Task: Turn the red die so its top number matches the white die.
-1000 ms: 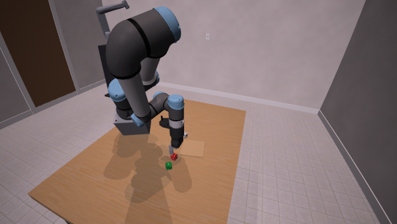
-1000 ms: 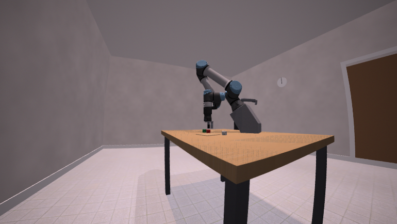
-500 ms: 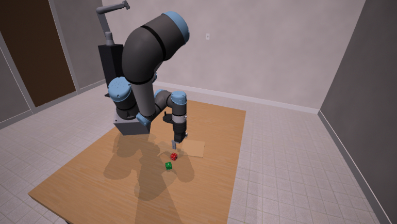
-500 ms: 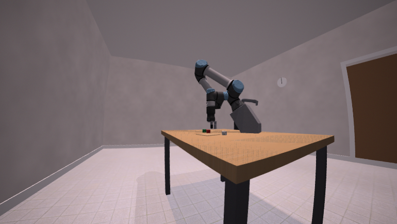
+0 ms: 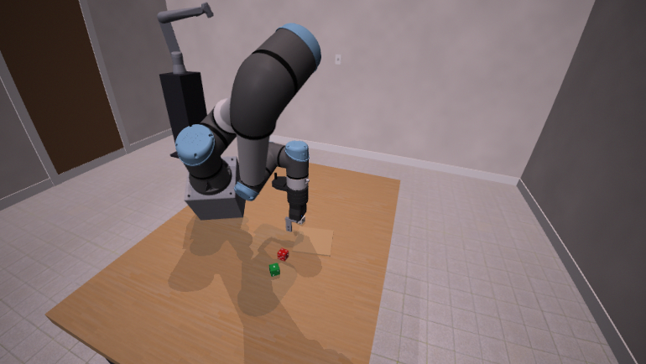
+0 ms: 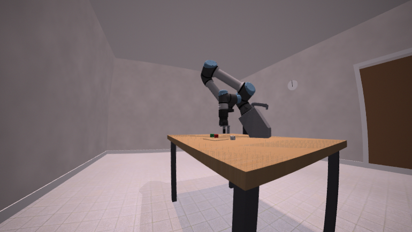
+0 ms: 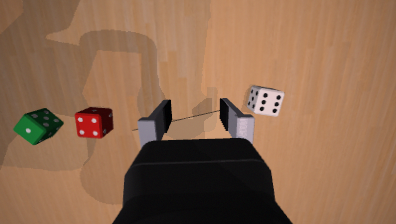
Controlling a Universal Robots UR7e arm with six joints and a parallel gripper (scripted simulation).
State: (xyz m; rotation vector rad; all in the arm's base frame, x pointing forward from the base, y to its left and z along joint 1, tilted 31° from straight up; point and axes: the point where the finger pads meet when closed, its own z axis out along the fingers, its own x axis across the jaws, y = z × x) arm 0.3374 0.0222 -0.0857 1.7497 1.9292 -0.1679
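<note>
My hand is 80 mm to the right of the white die and 40 mm above it. Also, from my hand: red die (120 mm to the right, 40 mm below, 20 mm ahead); green die (200 mm to the right, 40 mm below, 30 mm ahead); tan mat (90 mm ahead, 60 mm below).
</note>
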